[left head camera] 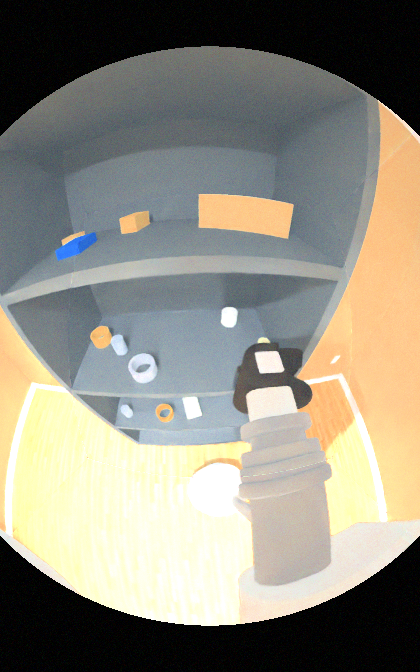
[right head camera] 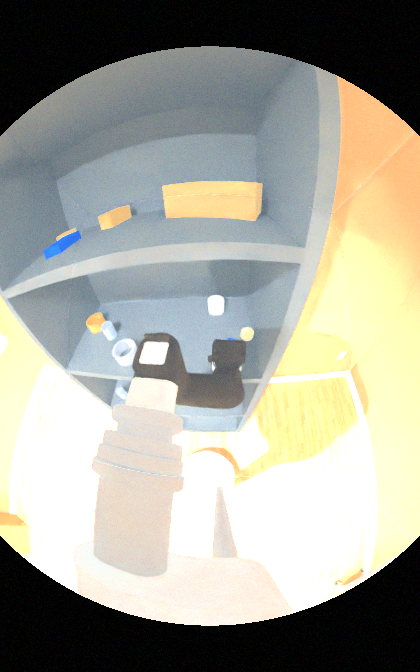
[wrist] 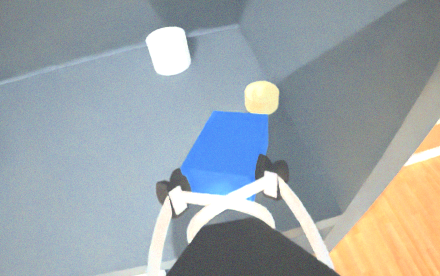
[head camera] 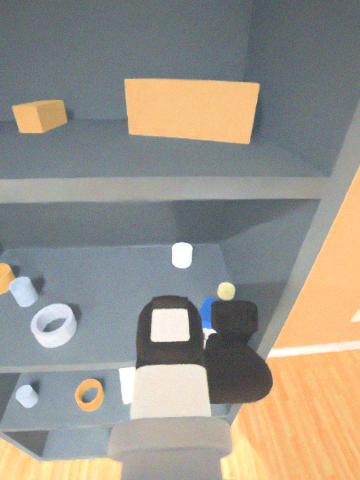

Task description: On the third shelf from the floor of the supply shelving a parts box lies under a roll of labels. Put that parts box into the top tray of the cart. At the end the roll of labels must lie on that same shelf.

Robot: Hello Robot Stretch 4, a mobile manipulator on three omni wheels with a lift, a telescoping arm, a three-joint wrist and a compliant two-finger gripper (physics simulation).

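Frame: origin at the robot's base, x ahead, y left, z up, level; centimetres.
Seen in the pictures: gripper, fingertip midpoint: [wrist: 221, 176] [head camera: 207, 324].
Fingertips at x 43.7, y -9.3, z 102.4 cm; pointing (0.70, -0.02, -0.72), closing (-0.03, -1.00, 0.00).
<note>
A point is followed by its place in that frame.
My gripper [wrist: 221, 176] @(x 43.7, y -9.3, z 102.4 cm) is shut on the blue parts box [wrist: 227, 142] @(x 45.2, y -10.5, z 105.6 cm) [head camera: 207, 313] @(x 44.6, y -9.1, z 105.8 cm) [right head camera: 231, 340], with one fingertip on each side. In the head view, the black wrist hides most of the fingers. The box is over the right part of the third shelf [wrist: 100, 130] @(x 60.1, y 7.9, z 96.3 cm) [head camera: 120, 280] @(x 65.1, y 16.2, z 96.3 cm); its height above the shelf is hard to tell. The white roll of labels [wrist: 170, 51] @(x 71.1, y -5.2, z 101.1 cm) [head camera: 182, 255] @(x 71.1, y -4.5, z 102.0 cm) [left head camera: 229, 317] [right head camera: 216, 305] stands on that shelf near the back, apart from the box. The cart does not show in these views.
A pale yellow roll [wrist: 261, 97] @(x 59.9, y -18.1, z 96.7 cm) [head camera: 226, 291] @(x 57.5, y -17.4, z 98.9 cm) is just beyond the box, near the right side panel. A white ring [head camera: 54, 325], a light blue cylinder [head camera: 23, 291] @(x 55.2, y 41.3, z 102.2 cm) and an orange roll [left head camera: 101, 337] are at left. Tan boxes [head camera: 191, 111] @(x 59.7, y -4.2, z 147.0 cm) [head camera: 40, 116] @(x 65.7, y 27.5, z 145.2 cm) stand one shelf above.
</note>
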